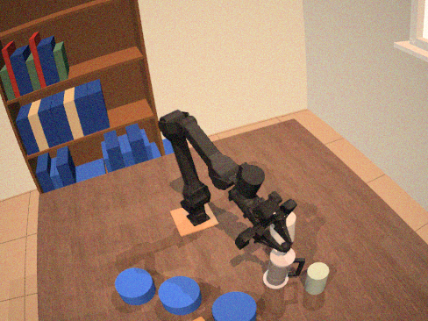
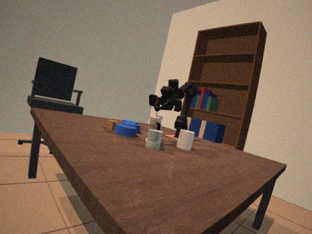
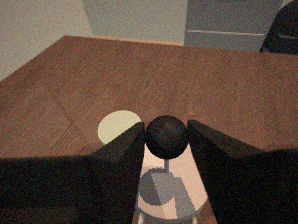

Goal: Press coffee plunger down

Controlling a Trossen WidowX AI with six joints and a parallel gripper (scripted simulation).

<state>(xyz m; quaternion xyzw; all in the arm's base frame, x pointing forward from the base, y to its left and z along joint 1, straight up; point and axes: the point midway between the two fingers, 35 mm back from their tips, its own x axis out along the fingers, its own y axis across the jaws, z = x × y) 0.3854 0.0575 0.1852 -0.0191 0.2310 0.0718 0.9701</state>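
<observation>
Now: gripper tip 1 cm past the glass coffee press, 1 cm to the right of it and 9 cm above it.
</observation>
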